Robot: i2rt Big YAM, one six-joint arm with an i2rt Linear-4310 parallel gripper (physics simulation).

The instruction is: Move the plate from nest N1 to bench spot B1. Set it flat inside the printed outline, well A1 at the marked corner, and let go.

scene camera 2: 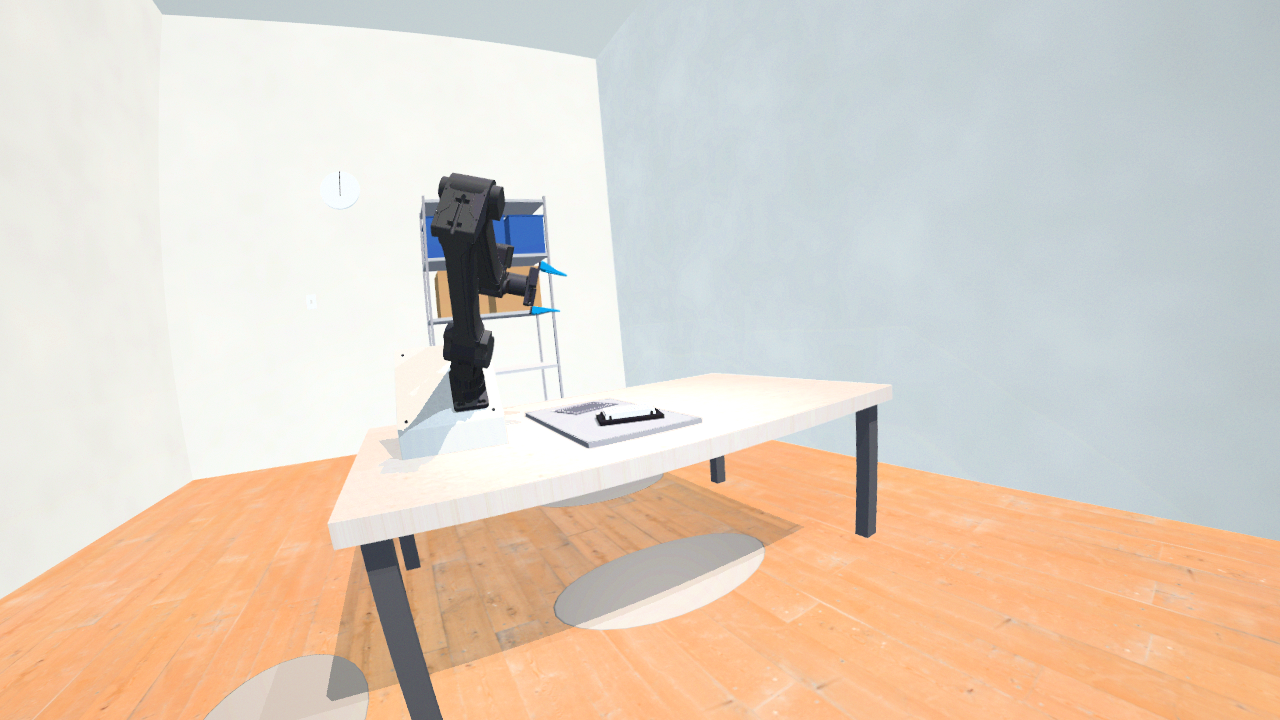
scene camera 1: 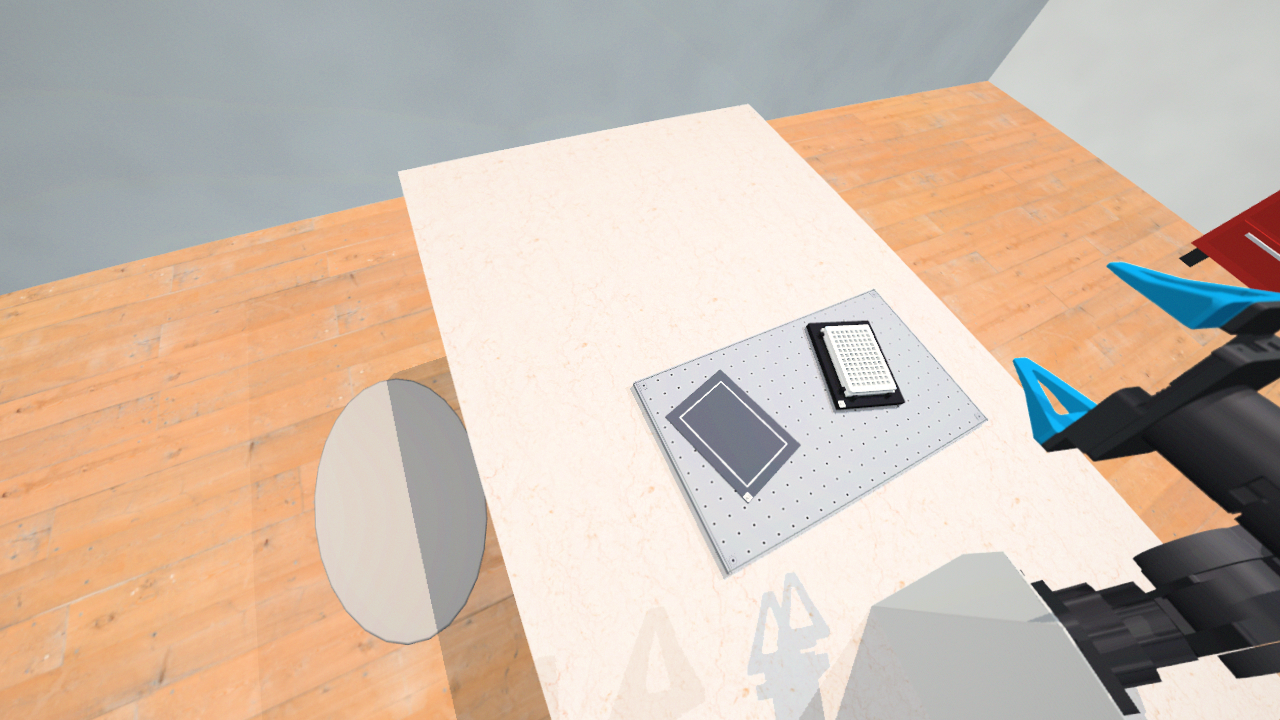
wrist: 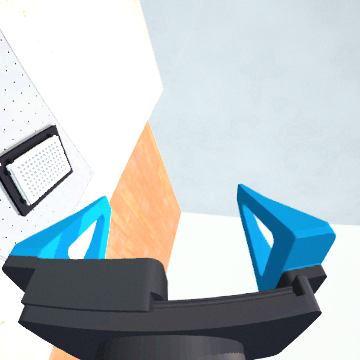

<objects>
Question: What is the gripper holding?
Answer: Nothing.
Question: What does the white well plate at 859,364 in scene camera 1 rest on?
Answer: A black pad.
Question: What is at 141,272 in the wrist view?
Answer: The gripper.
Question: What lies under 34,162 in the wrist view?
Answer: A white well plate.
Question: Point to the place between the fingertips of the gripper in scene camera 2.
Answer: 563,293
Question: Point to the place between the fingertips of the gripper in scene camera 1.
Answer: At 1061,316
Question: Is the gripper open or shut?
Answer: Open.
</objects>
